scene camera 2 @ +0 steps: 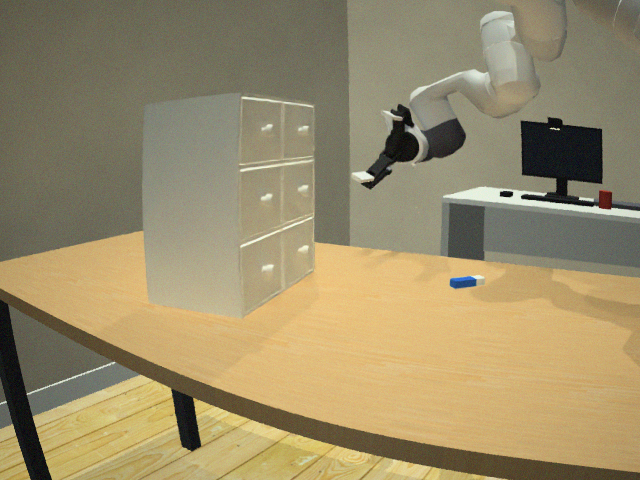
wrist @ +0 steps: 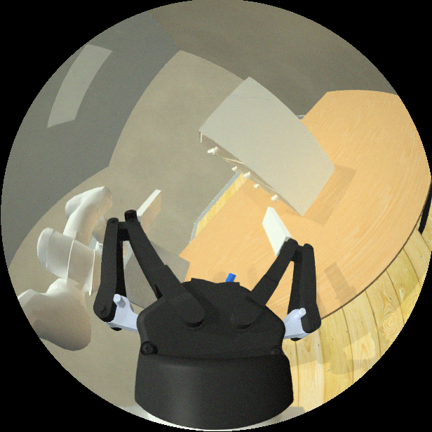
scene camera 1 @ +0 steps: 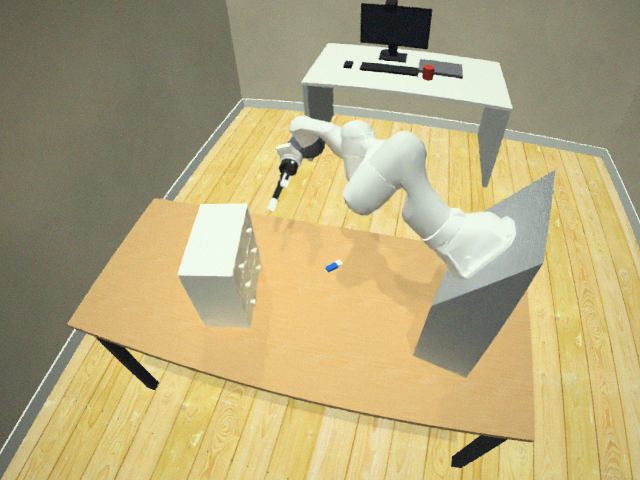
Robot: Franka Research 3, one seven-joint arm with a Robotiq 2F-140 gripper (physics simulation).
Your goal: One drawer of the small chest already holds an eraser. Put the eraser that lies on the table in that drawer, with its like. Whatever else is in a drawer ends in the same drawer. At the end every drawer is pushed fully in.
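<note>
The small white chest (scene camera 1: 214, 242) (scene camera 2: 193, 206) (wrist: 267, 145) stands on the table, with two columns of three drawers and a pale knob on each. All the drawer fronts look flush in the second scene view; their contents are hidden. The eraser (scene camera 1: 333, 266) (scene camera 2: 466, 281) (wrist: 230, 278), blue with a white end, lies on the table in front of the drawer side, a little way from the chest. In the wrist view it is partly hidden by the gripper body. My gripper (scene camera 1: 278, 192) (scene camera 2: 377, 146) (wrist: 213, 207) is open and empty, raised in the air beyond the chest's drawer side, apart from chest and eraser.
The table (scene camera 1: 336, 335) (scene camera 2: 413, 335) (wrist: 370, 115) carries a tall grey pedestal (scene camera 1: 480, 310) under the arm's base, at the opposite end from the chest. A separate white desk (scene camera 1: 330, 77) (scene camera 2: 480, 193) with a monitor (scene camera 1: 395, 25) (scene camera 2: 560, 152) and a red cup (scene camera 1: 428, 72) (scene camera 2: 605, 199) stands behind.
</note>
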